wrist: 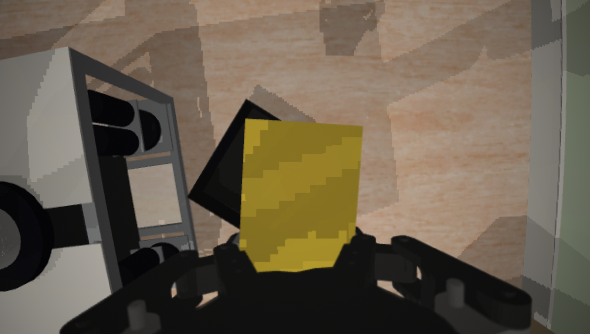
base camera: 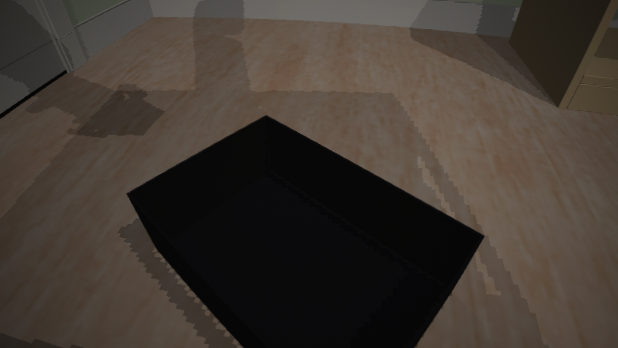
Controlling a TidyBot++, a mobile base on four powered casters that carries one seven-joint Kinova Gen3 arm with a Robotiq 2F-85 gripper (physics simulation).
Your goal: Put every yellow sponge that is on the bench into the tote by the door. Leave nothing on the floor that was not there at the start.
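Note:
A yellow sponge (wrist: 301, 190) is held between the two fingers of my gripper (wrist: 295, 235) in the wrist view. The gripper is shut on it, above the floor. The black open tote (base camera: 300, 250) (wrist: 220, 167) stands on the floor. In the base camera view it fills the lower middle, and its dark inside shows no sponge. In the wrist view the sponge covers the right part of the tote. The gripper does not show in the base camera view, and the bench cannot be made out for certain.
The white mobile base (wrist: 55, 120) with its grey frame and black casters stands left of the tote in the wrist view. A green wall (wrist: 575, 165) with a pale skirting runs along the right. A tan cabinet (base camera: 560, 45) stands at the upper right of the base camera view.

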